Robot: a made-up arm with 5 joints.
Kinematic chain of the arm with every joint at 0, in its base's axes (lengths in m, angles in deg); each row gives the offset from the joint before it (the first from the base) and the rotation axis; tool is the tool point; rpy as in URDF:
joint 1: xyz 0.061 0 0.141 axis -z
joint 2: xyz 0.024 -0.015 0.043 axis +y
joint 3: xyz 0.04 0 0.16 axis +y
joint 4: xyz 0.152 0 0.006 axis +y
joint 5: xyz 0.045 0.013 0 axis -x
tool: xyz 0 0 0 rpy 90 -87.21 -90
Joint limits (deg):
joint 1: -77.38..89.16
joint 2: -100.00..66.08
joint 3: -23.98..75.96
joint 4: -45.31..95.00
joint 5: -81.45..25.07
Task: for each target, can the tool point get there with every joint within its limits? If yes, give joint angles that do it. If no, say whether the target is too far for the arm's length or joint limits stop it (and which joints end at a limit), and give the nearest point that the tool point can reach.
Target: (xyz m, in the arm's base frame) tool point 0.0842 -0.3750 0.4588
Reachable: no: too far | nearest point 0.0787 -0.2856 0.3888 | short by 0.114 m
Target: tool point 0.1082 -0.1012 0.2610
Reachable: yes | joints 63.96 -43.80 55.78 52.18 10.29
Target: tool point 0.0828 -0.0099 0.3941
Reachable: yes | joints 19.71 -69.46 18.44 57.89 -10.13
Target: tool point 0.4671 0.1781 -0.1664
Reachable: no: too far | nearest point 0.3331 0.1193 0.0492 | short by 0.261 m
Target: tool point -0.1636 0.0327 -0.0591
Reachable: no: joint limits stop it (at a limit: joint 1, joint 2) | nearest point 0.0778 0.0661 0.0546 | short by 0.269 m
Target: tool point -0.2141 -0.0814 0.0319
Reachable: no: joint limits stop it (at a limit: joint 1, joint 2) | nearest point 0.0602 -0.0845 0.0436 | short by 0.275 m
